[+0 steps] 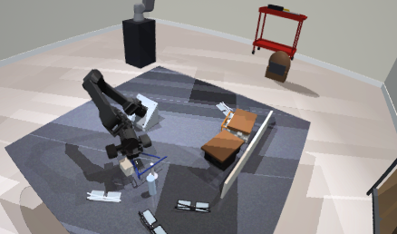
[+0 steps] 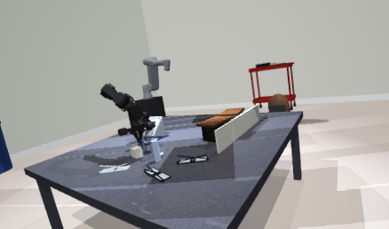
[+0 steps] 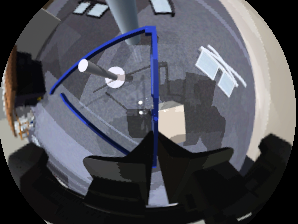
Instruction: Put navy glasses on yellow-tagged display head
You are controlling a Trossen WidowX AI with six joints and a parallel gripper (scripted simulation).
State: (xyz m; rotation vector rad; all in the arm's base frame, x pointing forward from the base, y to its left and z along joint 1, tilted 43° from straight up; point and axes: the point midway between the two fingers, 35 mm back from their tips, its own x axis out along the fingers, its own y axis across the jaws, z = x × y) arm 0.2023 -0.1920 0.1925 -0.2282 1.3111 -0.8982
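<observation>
My gripper tip is 40 mm above the white block, 30 mm to the left of it and 10 mm past it. Also, from my gripper tip: white board: 400 mm to the left, 400 mm ahead, 10 mm below.
</observation>
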